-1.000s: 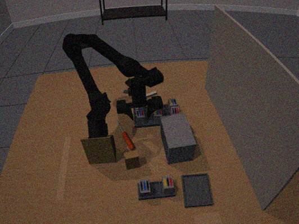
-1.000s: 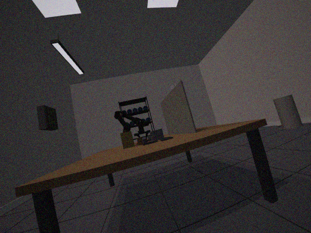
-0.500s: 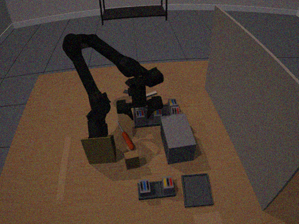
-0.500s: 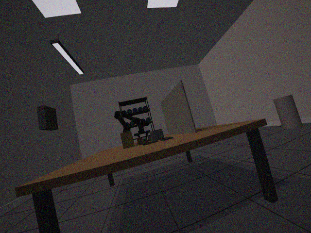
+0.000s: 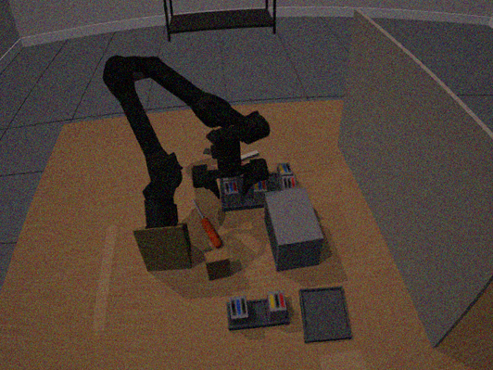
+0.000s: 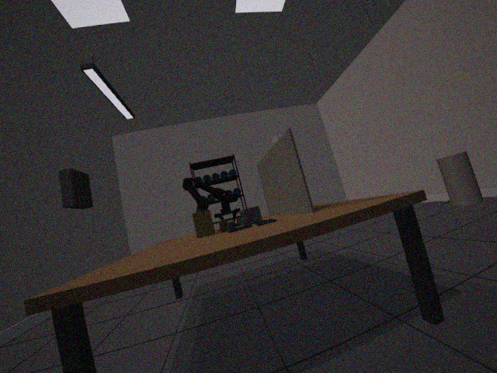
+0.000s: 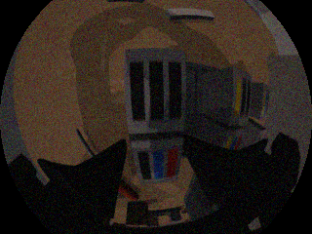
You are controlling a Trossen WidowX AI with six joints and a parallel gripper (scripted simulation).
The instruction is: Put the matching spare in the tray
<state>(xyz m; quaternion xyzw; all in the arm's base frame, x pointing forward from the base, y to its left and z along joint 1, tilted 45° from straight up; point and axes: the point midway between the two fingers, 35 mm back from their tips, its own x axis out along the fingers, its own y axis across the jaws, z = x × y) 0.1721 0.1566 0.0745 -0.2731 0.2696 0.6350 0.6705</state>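
Now: gripper tip 15 cm short of the flat grey tray, 37 cm to the left of it and 1 cm above it. From my gripper tip the other things lie so: grey panel (37 cm ahead, 16 cm to the right, 21 cm above); small brown block (6 cm behind, 22 cm to the right, 2 cm above).
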